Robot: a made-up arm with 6 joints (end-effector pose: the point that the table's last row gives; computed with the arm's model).
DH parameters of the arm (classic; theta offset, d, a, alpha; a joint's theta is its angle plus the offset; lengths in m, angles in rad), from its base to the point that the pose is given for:
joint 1: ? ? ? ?
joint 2: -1.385 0 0.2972 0
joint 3: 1.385 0 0.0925 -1.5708
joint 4: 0 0.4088 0 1.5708
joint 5: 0 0 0.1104 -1.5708
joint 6: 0 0.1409 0 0
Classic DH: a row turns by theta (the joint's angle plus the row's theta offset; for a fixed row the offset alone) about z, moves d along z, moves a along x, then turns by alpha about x.
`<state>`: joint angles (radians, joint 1 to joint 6).
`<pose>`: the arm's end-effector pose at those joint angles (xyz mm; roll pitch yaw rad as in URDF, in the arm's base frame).
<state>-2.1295 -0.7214 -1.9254 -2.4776 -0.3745 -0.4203</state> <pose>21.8 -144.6 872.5 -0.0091 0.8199 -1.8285</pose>
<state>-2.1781 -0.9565 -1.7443 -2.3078 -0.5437 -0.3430</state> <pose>94.6 -81.0 822.9 0.0919 0.8914 -1.5469</pose>
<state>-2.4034 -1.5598 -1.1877 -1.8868 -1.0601 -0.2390</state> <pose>246.1 -3.4 615.7 0.4080 1.1829 -0.8817</pose>
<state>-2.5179 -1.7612 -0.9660 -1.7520 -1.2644 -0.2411</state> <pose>270.7 -8.3 531.6 0.6906 1.2990 -0.5270</pose>
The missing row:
joint 1: 0 0.1911 0 -1.5708
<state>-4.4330 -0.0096 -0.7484 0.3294 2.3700 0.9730</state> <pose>-127.4 235.9 152.5 1.4725 0.8201 -0.0206</pose>
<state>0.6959 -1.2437 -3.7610 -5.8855 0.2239 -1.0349</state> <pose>-563.2 -509.0 16.5 -1.7101 0.9126 2.0698</pose>
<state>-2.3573 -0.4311 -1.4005 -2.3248 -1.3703 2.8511</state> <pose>-94.4 -259.0 547.7 -2.3838 -0.6066 -2.2879</pose>
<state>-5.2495 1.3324 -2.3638 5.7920 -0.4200 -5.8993</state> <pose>364.9 758.6 152.9 2.9086 -1.4051 1.4659</pose>
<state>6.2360 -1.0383 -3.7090 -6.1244 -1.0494 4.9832</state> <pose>-598.1 0.2 106.0 -2.7099 0.2793 1.2694</pose>
